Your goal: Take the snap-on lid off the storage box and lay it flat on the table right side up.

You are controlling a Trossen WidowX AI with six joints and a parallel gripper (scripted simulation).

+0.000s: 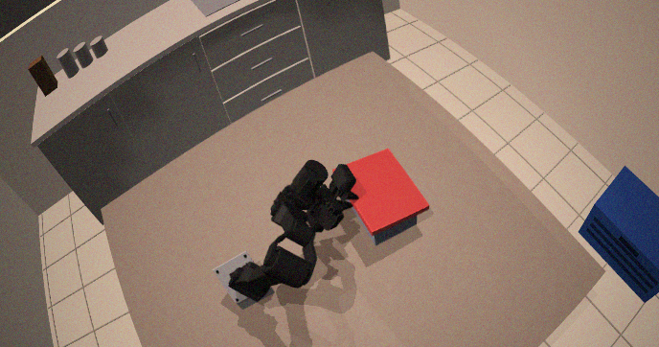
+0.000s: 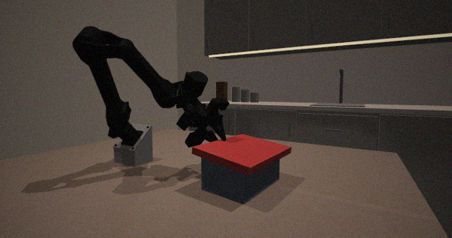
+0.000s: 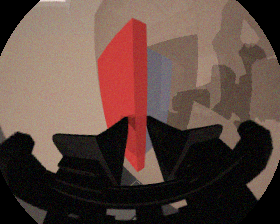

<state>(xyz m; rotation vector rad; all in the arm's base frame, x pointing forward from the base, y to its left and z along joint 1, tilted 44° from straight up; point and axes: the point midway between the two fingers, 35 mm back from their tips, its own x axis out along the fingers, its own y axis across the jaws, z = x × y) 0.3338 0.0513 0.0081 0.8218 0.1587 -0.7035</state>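
Right now my gripper tip is 80 mm short of the red lid and 10 mm to the left of it. Round my gripper tip: storage box 70 mm ahead, 60 mm below, 10 mm to the right.
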